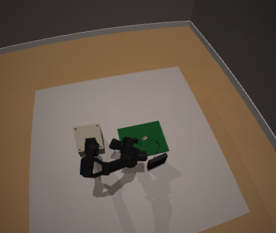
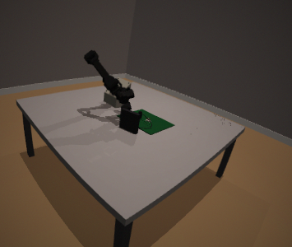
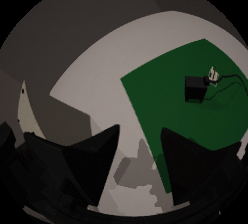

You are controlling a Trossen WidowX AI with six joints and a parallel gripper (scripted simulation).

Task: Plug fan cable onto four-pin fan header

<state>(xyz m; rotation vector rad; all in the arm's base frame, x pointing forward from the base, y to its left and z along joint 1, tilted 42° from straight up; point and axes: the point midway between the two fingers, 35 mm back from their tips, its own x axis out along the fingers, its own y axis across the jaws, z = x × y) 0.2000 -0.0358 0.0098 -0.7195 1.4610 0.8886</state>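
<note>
The black plug is 90 mm ahead of my gripper tip, 30 mm to the left of it and 30 mm below it. From my gripper tip the other things lie so: green board: 140 mm ahead, 70 mm below, 40 mm to the left.
</note>
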